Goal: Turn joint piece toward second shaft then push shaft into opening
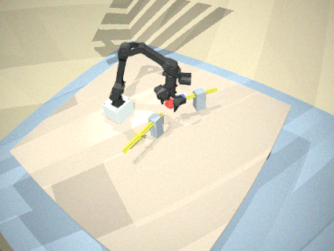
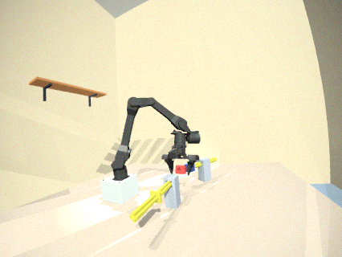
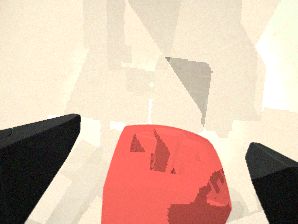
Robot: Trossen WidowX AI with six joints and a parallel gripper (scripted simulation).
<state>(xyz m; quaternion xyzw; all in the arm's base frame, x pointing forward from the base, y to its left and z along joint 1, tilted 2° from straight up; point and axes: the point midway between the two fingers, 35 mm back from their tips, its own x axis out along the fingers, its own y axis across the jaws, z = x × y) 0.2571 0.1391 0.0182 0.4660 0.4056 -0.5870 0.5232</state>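
Now: the red joint piece 20 mm to the left of my gripper tip and 20 mm above it.
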